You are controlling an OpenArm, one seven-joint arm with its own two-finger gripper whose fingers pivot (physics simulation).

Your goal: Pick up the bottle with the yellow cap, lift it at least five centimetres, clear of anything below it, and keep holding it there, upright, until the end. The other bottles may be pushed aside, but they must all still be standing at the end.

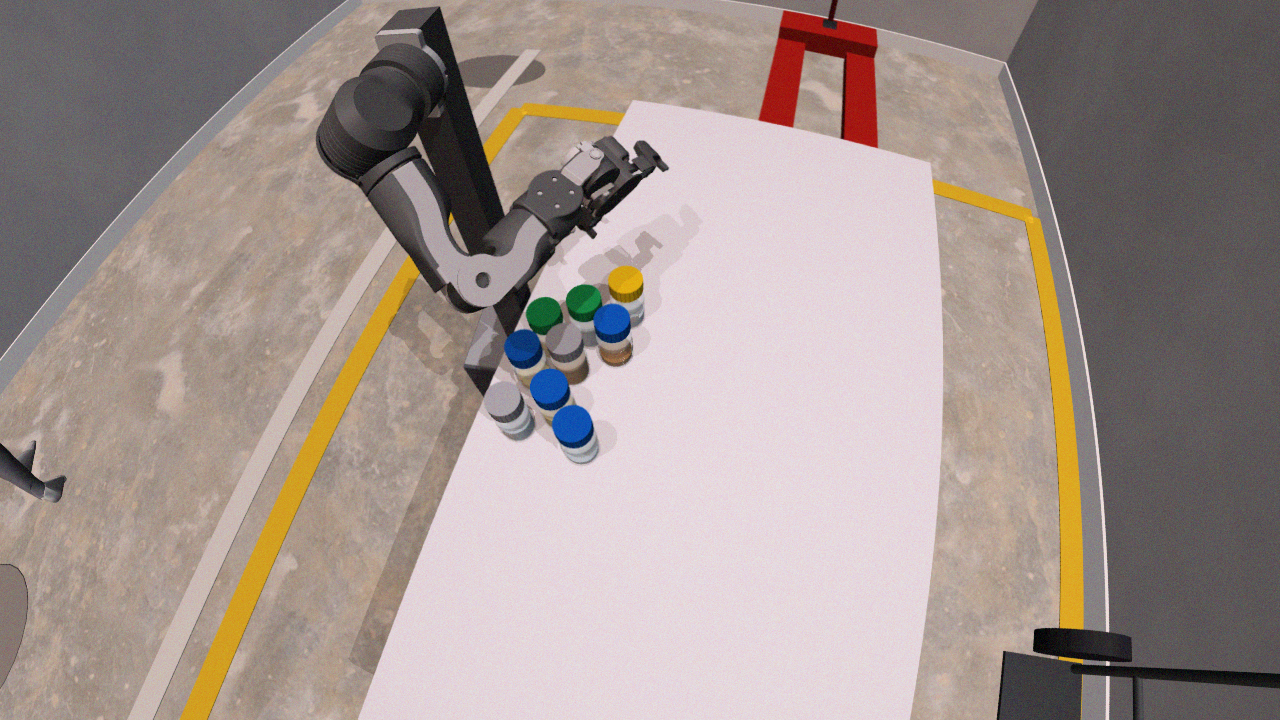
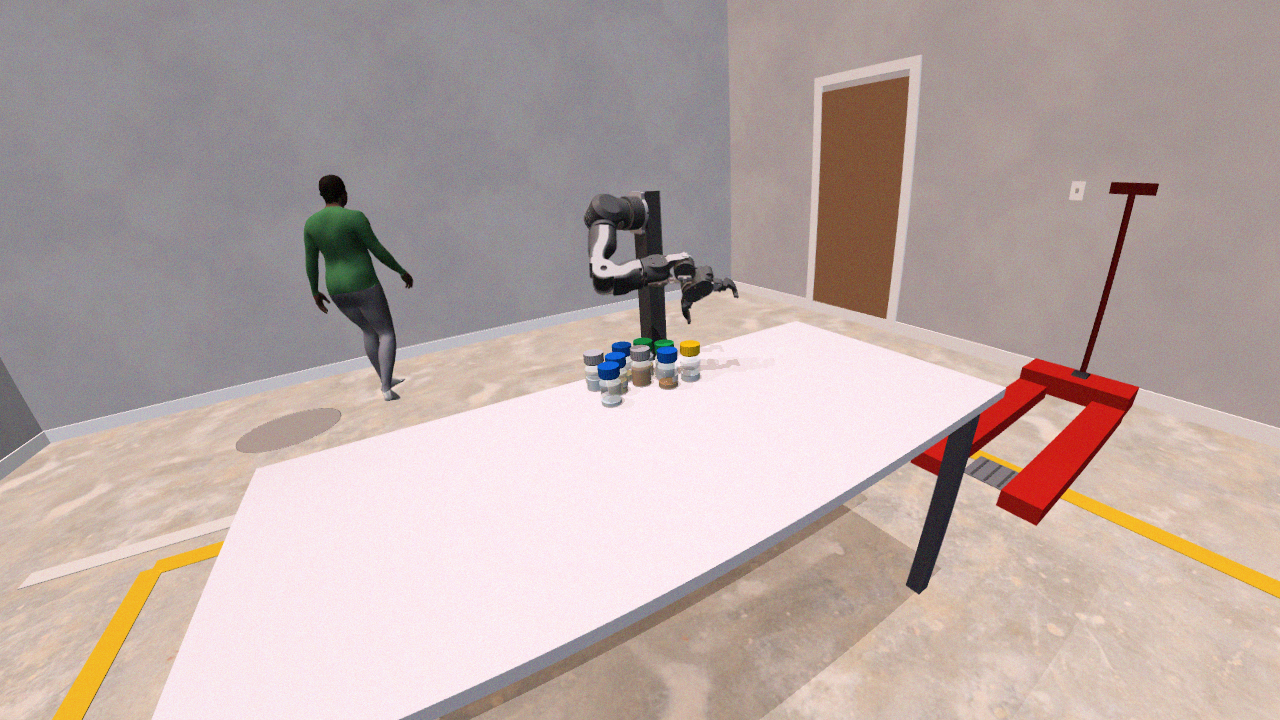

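Note:
The bottle with the yellow cap [image 1: 626, 288] [image 2: 689, 358] stands upright on the white table [image 1: 716, 537] [image 2: 537, 501], at the end of a cluster of bottles. A blue-capped bottle with brown contents [image 1: 614, 333] [image 2: 666, 367] and a green-capped bottle [image 1: 584, 306] [image 2: 663, 345] stand close beside it. My gripper [image 1: 628, 197] [image 2: 712, 307] is open and empty, its fingers spread wide. It hangs above the table's far edge region, higher than the caps and apart from the yellow-capped bottle.
Another green-capped bottle [image 1: 544, 315], two grey-capped bottles [image 1: 564, 347] [image 1: 507, 407] and several more blue-capped bottles [image 1: 574, 431] [image 1: 523, 351] stand upright in the cluster. The arm's dark post [image 1: 460, 161] [image 2: 654, 308] rises behind them. A red pallet jack [image 1: 827, 34] [image 2: 1074, 380] is beyond the table.

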